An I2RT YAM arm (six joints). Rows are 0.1 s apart.
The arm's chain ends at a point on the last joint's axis. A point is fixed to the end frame.
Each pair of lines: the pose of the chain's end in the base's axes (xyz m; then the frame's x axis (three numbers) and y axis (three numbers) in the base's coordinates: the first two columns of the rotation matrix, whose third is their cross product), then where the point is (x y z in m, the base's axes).
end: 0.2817, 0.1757, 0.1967, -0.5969, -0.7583, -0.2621, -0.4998, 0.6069, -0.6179
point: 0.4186 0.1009 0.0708
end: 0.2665, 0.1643, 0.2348, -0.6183, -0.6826, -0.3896, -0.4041, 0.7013, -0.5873
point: 0.4089 0.0931 0.1131
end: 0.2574, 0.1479, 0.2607, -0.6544, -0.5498, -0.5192, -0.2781, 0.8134, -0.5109
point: 0.4007 0.0768 0.1400
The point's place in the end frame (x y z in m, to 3 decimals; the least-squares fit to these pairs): 0.008 -0.036 0.197
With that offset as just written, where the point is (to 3 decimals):
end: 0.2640, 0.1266, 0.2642, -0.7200, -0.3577, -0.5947, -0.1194, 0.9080, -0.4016
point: 0.397 0.048 0.137
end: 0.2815, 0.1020, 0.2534, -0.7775, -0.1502, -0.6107, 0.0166, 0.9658, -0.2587
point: 0.399 0.024 0.110
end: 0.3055, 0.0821, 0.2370, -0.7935, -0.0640, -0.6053, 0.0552, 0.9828, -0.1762
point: 0.417 0.012 0.086
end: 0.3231, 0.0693, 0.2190, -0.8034, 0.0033, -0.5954, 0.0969, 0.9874, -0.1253
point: 0.429 0.003 0.062
